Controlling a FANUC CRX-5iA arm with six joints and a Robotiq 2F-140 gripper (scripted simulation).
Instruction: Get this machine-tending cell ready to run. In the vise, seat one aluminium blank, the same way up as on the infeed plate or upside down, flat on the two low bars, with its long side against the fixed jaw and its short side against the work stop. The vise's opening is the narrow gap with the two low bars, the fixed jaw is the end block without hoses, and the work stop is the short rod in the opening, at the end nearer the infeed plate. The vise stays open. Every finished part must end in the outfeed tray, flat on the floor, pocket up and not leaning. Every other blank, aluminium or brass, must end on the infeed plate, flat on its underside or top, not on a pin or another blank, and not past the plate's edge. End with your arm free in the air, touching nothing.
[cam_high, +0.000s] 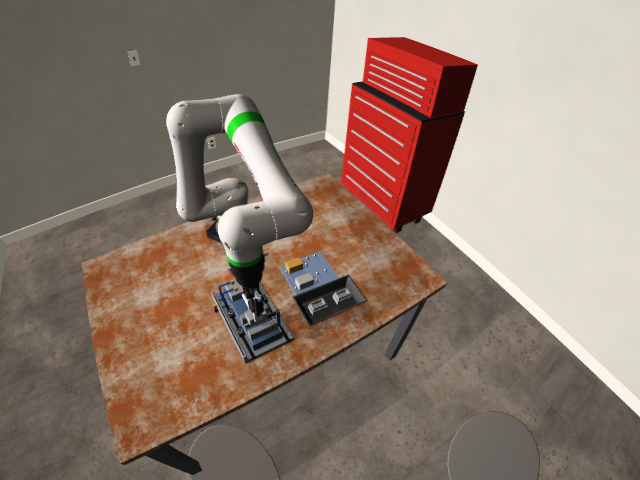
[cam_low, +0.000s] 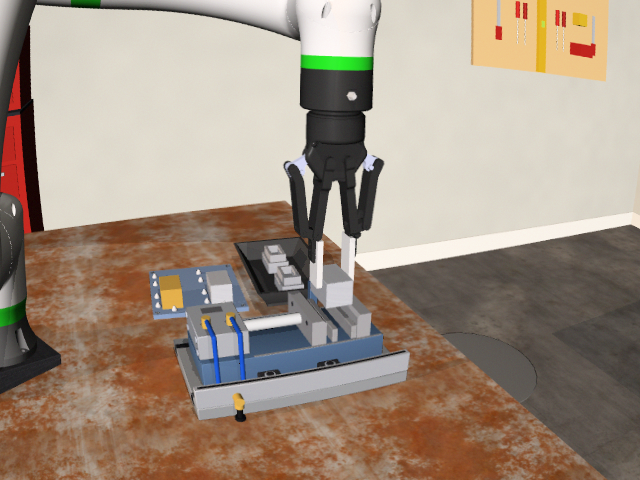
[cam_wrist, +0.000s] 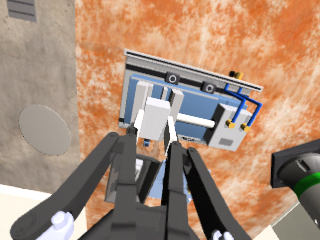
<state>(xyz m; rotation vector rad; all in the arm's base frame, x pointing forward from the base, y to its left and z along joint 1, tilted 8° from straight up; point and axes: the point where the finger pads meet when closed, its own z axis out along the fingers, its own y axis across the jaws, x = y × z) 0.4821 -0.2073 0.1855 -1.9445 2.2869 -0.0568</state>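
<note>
The vise lies 120 mm below my hand, 70 mm behind it and 20 mm to the left of it. Also, from my hand: brass blank (280 mm to the left, 160 mm behind, 140 mm below).
</note>
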